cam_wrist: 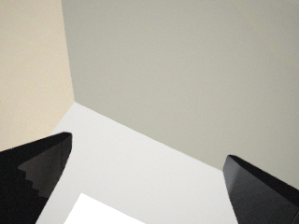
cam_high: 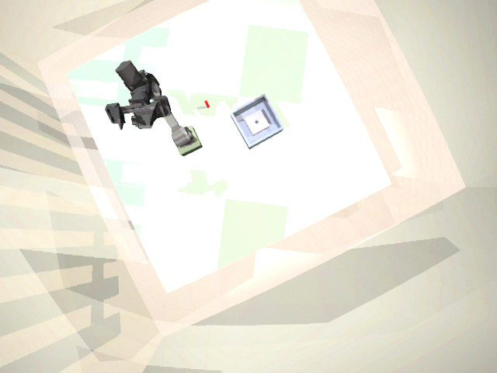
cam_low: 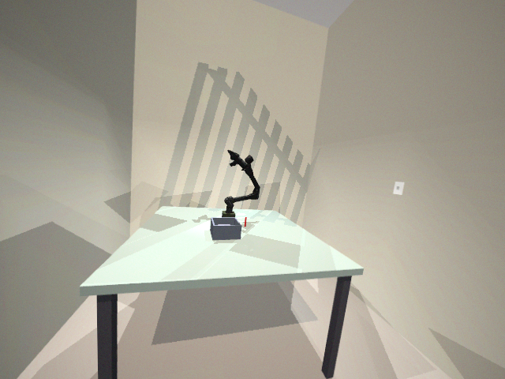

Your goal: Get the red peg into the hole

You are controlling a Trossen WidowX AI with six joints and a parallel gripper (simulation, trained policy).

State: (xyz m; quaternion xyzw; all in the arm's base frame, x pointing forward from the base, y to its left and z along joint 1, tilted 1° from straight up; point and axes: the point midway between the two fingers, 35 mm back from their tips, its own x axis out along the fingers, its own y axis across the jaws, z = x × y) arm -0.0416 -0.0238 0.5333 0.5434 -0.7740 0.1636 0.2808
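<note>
My gripper tip is 22 cm short of the red peg, 16 cm to the right of it and 59 cm above it. Round my gripper tip: plate: 38 cm ahead, 5 cm to the right, 58 cm below; grey box: 38 cm ahead, 5 cm to the right, 60 cm below.
</note>
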